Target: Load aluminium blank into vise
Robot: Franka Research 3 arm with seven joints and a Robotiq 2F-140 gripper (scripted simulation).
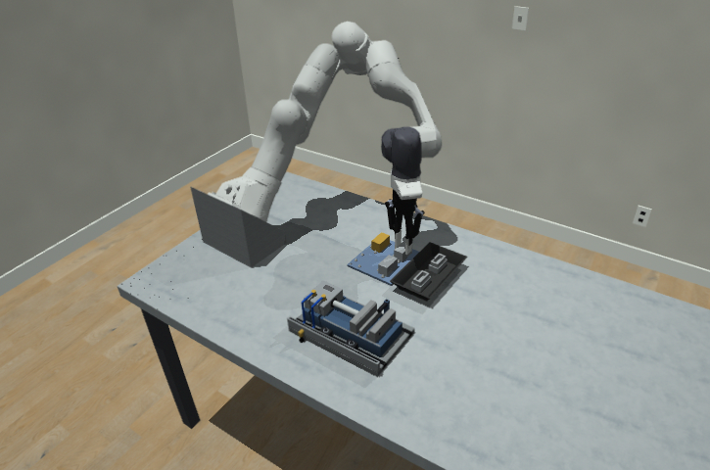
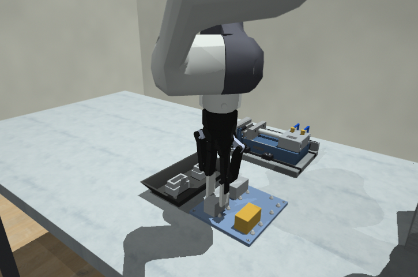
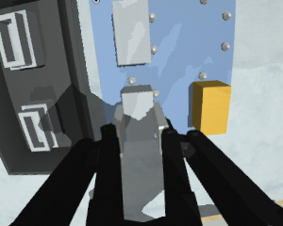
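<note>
Now: the fixed jaw 36 cm to the right of my hand, 16 cm ahead of it and 1 cm above it. Round my hand: brass blank: 9 cm behind, 4 cm below.
</note>
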